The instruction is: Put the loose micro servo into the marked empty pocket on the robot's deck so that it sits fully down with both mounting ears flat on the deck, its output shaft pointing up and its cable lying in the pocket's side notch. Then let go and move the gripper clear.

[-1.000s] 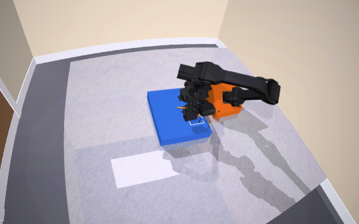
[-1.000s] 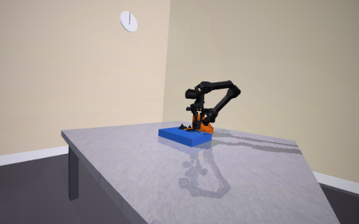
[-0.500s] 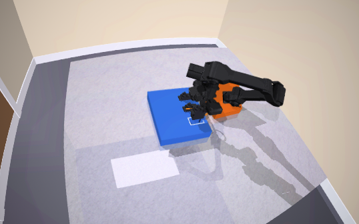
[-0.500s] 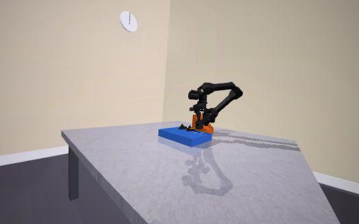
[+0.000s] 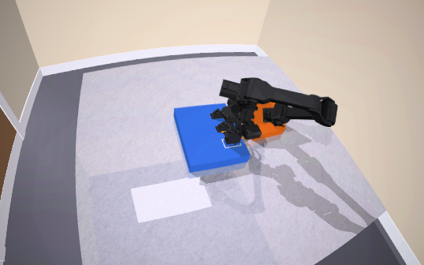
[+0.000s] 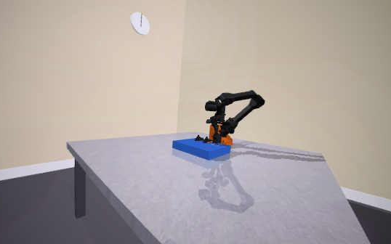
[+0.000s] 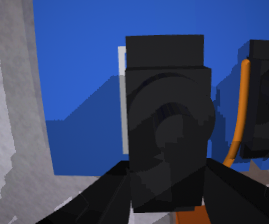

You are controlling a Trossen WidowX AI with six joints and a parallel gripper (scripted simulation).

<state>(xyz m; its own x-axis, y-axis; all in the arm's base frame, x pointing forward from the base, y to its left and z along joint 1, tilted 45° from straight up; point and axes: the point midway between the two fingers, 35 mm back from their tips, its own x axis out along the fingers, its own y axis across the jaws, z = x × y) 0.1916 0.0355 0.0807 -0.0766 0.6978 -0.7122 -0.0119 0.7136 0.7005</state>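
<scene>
My gripper tip is 12 cm short of the blue deck, 8 cm above it and 7 cm to the left of it.
</scene>
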